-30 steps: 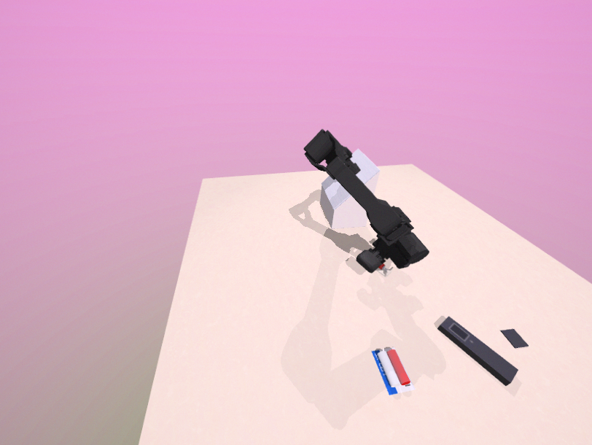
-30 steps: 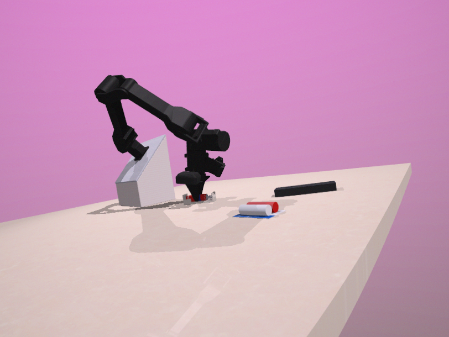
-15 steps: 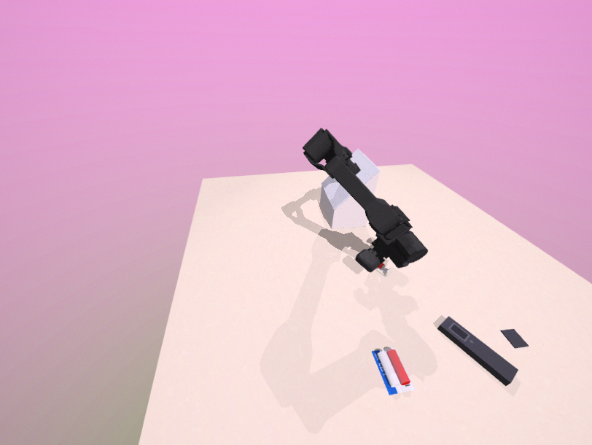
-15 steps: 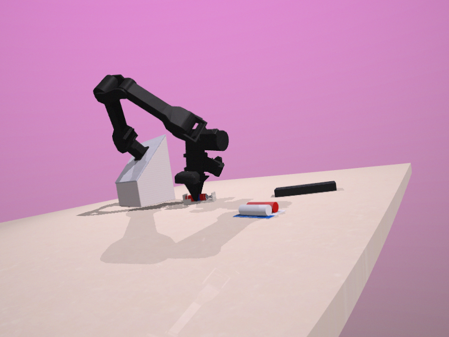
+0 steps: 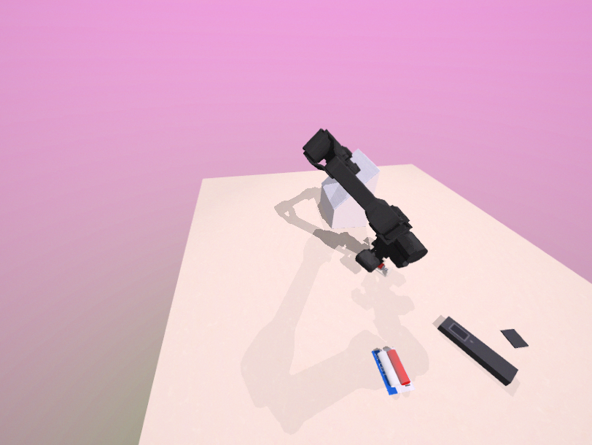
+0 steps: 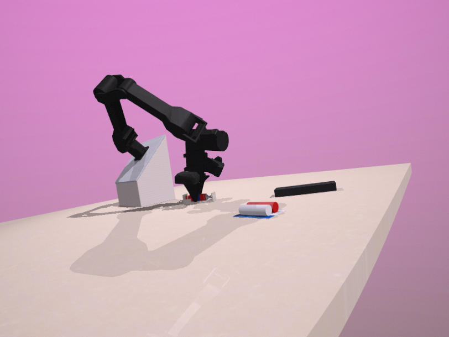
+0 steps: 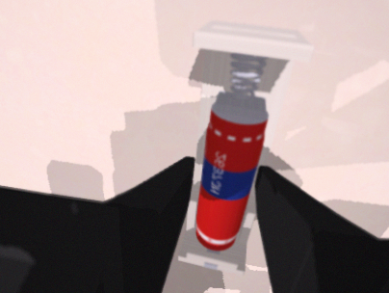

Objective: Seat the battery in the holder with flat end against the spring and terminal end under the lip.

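The battery is 10 mm above my gripper tip. From my gripper tip the other things lie so: small dark plate (280 mm ahead, 270 mm to the left, 10 mm below); then blister card (320 mm ahead, 80 mm to the right); then long dark bar (290 mm ahead, 140 mm to the left, 10 mm above).
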